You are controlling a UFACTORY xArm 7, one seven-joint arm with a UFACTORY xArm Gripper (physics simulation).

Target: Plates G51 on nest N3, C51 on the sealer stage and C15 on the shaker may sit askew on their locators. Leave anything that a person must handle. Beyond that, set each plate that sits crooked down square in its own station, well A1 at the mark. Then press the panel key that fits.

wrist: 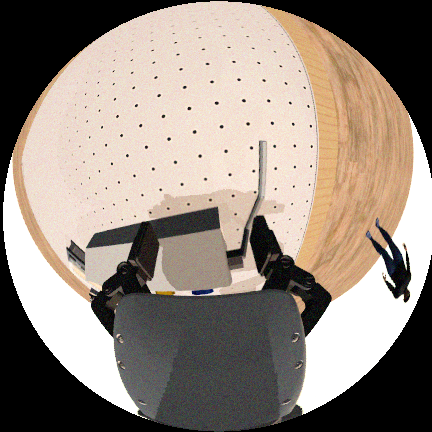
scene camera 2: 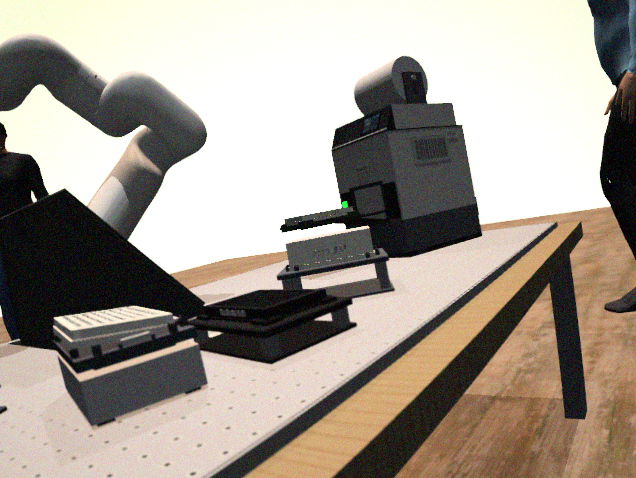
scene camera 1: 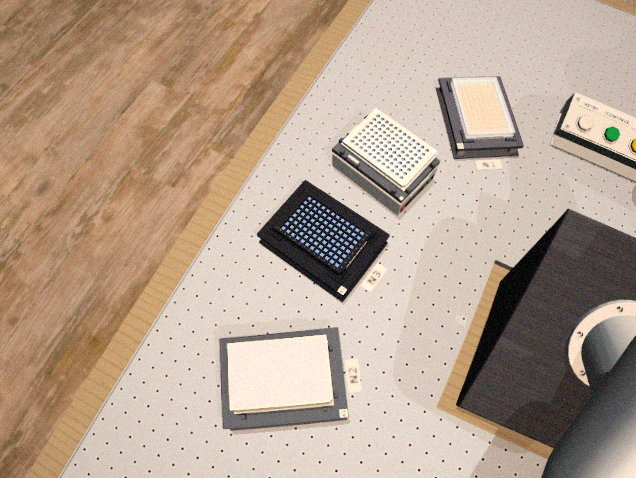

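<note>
The black plate G51 with blue wells (scene camera 1: pixel 324 231) (scene camera 2: pixel 264 301) lies on nest N3 (scene camera 1: pixel 303 262); whether it is fully seated is hard to tell. The white plate C15 (scene camera 1: pixel 391 148) (scene camera 2: pixel 113 319) is on the shaker (scene camera 1: pixel 359 179) (scene camera 2: pixel 138 377) and looks tilted against its top in scene camera 2. The sealer (scene camera 2: pixel 431 179) has its stage (scene camera 2: pixel 318 218) out, lit by a green lamp; C51 is too dark to make out. The key panel (scene camera 1: pixel 591 146) (wrist: pixel 195 255) shows white, green and yellow keys. My gripper (wrist: pixel 201 230) is open and empty, above the panel's back.
Nest N2 (scene camera 1: pixel 336 341) bears a cream plate (scene camera 1: pixel 280 372); nest N1 (scene camera 1: pixel 447 118) bears a lidded plate (scene camera 1: pixel 483 107). A bent metal bar (wrist: pixel 262 170) stands beside the panel. A black block (scene camera 1: pixel 534 318) surrounds the arm base. People (scene camera 2: pixel 616 154) (scene camera 2: pixel 20 179) (wrist: pixel 397 265) stand around the table.
</note>
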